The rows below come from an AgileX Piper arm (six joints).
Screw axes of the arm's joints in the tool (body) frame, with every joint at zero. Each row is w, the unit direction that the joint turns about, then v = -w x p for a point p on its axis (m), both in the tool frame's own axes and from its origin. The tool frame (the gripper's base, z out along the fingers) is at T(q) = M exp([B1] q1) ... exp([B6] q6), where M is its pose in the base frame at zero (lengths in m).
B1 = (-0.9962, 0, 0.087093, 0.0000, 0.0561, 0.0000)
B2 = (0, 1, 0, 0.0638, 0.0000, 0.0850)
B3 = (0, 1, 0, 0.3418, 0.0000, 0.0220)
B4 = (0, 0, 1, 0.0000, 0.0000, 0.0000)
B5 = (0, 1, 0, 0.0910, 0.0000, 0.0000)
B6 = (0, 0, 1, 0.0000, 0.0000, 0.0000)
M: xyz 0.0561 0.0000 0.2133 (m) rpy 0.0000 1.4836 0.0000 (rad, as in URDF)
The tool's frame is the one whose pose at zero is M.
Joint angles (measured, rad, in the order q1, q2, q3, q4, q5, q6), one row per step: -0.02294, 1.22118, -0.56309, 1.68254, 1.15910, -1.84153; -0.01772, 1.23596, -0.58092, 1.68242, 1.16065, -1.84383; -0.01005, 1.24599, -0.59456, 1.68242, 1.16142, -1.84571; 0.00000, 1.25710, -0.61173, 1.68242, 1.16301, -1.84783; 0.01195, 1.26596, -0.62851, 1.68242, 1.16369, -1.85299; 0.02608, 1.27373, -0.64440, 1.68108, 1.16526, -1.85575; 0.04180, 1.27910, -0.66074, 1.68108, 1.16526, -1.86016; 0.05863, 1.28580, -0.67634, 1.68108, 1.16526, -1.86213; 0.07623, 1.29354, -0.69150, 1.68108, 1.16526, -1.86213; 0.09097, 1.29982, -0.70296, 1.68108, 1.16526, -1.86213; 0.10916, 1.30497, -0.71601, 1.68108, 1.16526, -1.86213; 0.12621, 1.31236, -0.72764, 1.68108, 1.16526, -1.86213; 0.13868, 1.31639, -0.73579, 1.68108, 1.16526, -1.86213; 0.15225, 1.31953, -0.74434, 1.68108, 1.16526, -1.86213; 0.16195, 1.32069, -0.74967, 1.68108, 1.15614, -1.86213
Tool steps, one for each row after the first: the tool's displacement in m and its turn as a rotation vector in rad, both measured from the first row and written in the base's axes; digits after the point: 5 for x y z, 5 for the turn. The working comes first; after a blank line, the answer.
Tool pose at each row, in the base's axes (x y z in m, rotation vector in rad; the steps are taken from these numbers as rounded here): 0.19985, 0.07831, 0.27275, -0.74662, 1.66095, 1.05215; 0.20384, 0.07933, 0.27447, -0.75520, 1.65512, 1.05393; 0.20644, 0.08089, 0.27599, -0.76538, 1.64889, 1.05673; 0.20939, 0.08302, 0.27822, -0.77923, 1.63933, 1.06046; 0.21181, 0.08558, 0.28075, -0.79727, 1.62652, 1.06154; 0.21358, 0.08871, 0.28321, -0.81719, 1.61411, 1.06621; 0.21499, 0.09218, 0.28633, -0.83854, 1.59813, 1.06822; 0.21633, 0.09595, 0.28897, -0.85810, 1.58475, 1.07391; 0.21764, 0.09998, 0.29125, -0.87622, 1.57336, 1.08236; 0.21849, 0.10339, 0.29287, -0.89093, 1.56458, 1.09002; 0.21889, 0.10760, 0.29517, -0.90950, 1.55222, 1.09869; 0.21956, 0.11164, 0.29656, -0.92570, 1.54326, 1.10852; 0.21973, 0.11459, 0.29780, -0.93784, 1.53570, 1.11518; 0.21961, 0.11778, 0.29935, -0.95128, 1.52653, 1.12195; 0.21992, 0.11981, 0.30012, -0.95685, 1.52549, 1.11829

0.00399, 0.00102, 0.00172, -0.00028, -0.00531, 0.00688; 0.00659, 0.00258, 0.00324, -0.00067, -0.01071, 0.01543; 0.00954, 0.00471, 0.00547, -0.00070, -0.01889, 0.02709; 0.01196, 0.00727, 0.00800, -0.00234, -0.03158, 0.04025; 0.01373, 0.01040, 0.01046, -0.00350, -0.04242, 0.05674; 0.01514, 0.01387, 0.01358, -0.00480, -0.05746, 0.07296; 0.01648, 0.01764, 0.01622, -0.00493, -0.06822, 0.09000; 0.01779, 0.02167, 0.01850, -0.00416, -0.07570, 0.10755; 0.01864, 0.02508, 0.02012, -0.00345, -0.08091, 0.12227; 0.01904, 0.02929, 0.02242, -0.00241, -0.08886, 0.14041; 0.01971, 0.03333, 0.02381, -0.00145, -0.09313, 0.15743; 0.01988, 0.03628, 0.02505, -0.00065, -0.09727, 0.16987; 0.01976, 0.03947, 0.02660, 0.00034, -0.10270, 0.18339; 0.02007, 0.04150, 0.02737, -0.00360, -0.10615, 0.18527
